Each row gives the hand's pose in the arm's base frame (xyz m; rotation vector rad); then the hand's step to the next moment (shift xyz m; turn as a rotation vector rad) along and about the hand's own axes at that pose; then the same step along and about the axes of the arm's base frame.
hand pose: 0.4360 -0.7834 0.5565 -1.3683 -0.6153 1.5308
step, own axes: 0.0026 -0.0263 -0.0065 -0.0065 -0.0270 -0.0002
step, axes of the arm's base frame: 0.0147 0.0118 0.0196 0.0082 0.0054 0.0260
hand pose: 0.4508 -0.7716 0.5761 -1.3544 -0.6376 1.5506
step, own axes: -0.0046 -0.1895 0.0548 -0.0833 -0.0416 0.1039
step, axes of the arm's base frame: 0.0068 0.0854 0.1778 -0.0906 -0.0366 0.0996
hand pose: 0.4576 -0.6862 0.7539 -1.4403 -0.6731 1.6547
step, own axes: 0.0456 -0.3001 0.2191 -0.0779 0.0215 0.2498
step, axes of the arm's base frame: -0.1430 0.2204 0.2666 -0.2473 -0.0475 0.0743
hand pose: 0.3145 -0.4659 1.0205 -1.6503 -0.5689 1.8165
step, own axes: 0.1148 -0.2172 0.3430 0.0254 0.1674 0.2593
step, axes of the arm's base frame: -0.3097 0.2652 0.1084 -0.2825 -0.0806 -0.0981
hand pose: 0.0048 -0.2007 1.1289 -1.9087 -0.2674 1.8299
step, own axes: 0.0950 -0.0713 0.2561 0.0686 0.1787 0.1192
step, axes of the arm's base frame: -0.2293 0.1573 -0.0488 -0.1436 -0.0992 -0.1428
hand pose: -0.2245 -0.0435 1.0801 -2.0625 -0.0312 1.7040
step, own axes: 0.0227 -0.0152 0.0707 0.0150 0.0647 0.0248
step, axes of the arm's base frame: -0.0567 0.0440 -0.0244 -0.0371 -0.0450 -0.0403
